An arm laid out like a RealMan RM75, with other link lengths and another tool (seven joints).
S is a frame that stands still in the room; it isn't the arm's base.
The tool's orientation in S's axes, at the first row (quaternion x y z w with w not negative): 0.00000, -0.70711, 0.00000, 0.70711
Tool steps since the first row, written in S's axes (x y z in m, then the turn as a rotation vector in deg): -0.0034, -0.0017, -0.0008, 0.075, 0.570, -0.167; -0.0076, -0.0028, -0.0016, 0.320, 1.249, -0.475; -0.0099, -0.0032, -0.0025, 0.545, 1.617, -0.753; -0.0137, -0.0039, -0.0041, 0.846, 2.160, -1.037; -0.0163, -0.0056, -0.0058, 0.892, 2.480, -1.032; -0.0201, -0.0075, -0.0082, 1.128, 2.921, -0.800; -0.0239, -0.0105, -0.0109, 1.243, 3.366, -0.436; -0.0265, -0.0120, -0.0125, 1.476, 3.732, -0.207; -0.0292, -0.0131, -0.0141, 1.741, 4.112, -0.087; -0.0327, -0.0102, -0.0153, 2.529, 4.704, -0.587
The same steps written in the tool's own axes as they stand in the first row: -0.0008, -0.0017, 0.0034, -0.167, 0.570, -0.075; -0.0016, -0.0028, 0.0076, -0.475, 1.249, -0.320; -0.0025, -0.0032, 0.0099, -0.753, 1.617, -0.545; -0.0041, -0.0039, 0.0137, -1.037, 2.160, -0.846; -0.0058, -0.0056, 0.0163, -1.032, 2.480, -0.892; -0.0082, -0.0075, 0.0201, -0.800, 2.921, -1.128; -0.0109, -0.0105, 0.0239, -0.436, 3.366, -1.243; -0.0125, -0.0120, 0.0265, -0.207, 3.732, -1.476; -0.0141, -0.0131, 0.0292, -0.087, 4.112, -1.741; -0.0153, -0.0102, 0.0327, -0.587, 4.704, -2.529
